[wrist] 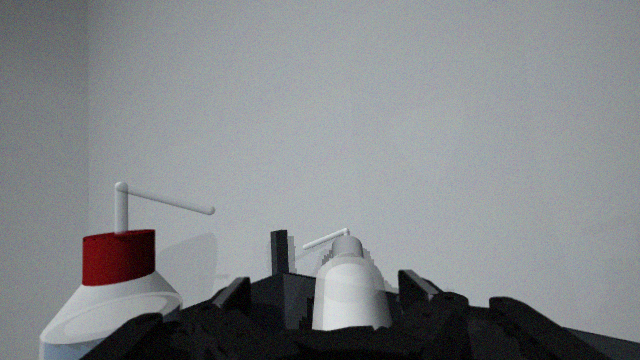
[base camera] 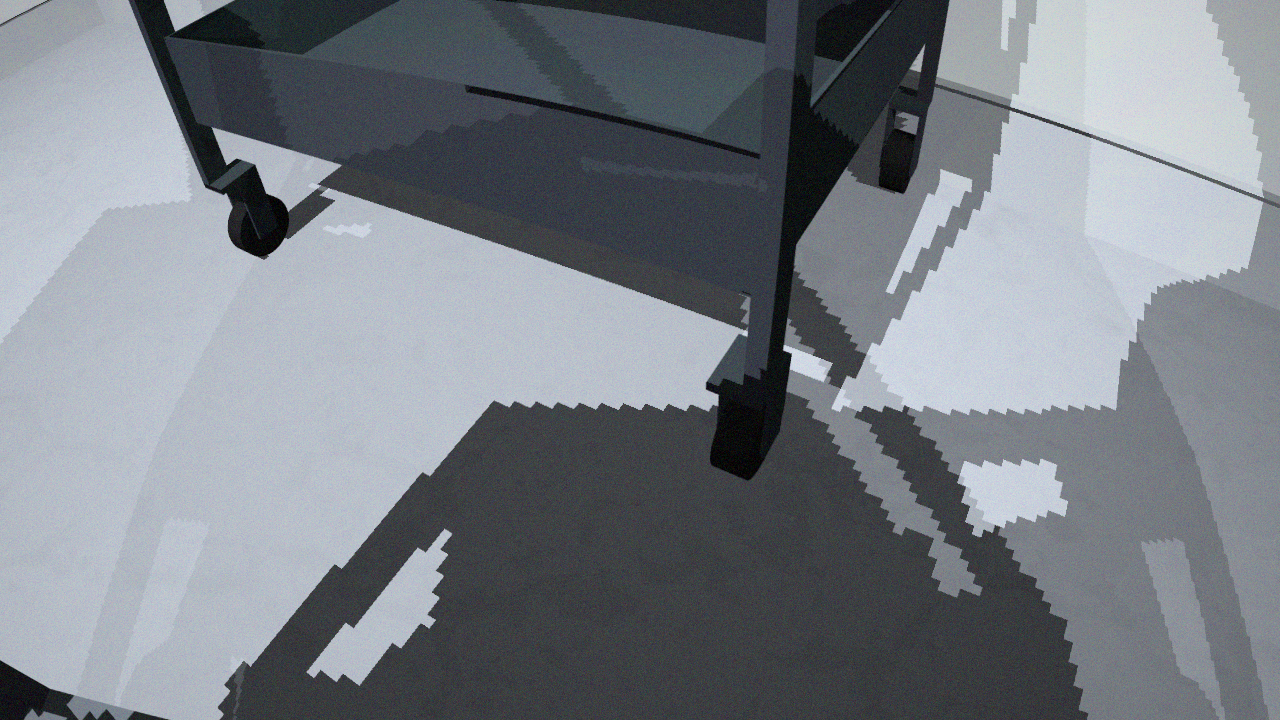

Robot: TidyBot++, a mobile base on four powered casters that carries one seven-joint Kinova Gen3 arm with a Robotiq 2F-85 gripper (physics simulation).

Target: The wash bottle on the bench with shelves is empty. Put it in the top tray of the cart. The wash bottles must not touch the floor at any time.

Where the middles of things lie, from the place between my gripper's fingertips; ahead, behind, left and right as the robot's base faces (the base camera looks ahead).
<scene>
Now: the wash bottle [wrist: 349, 291] 60 mm ahead of my hand and 40 mm below it.
</scene>
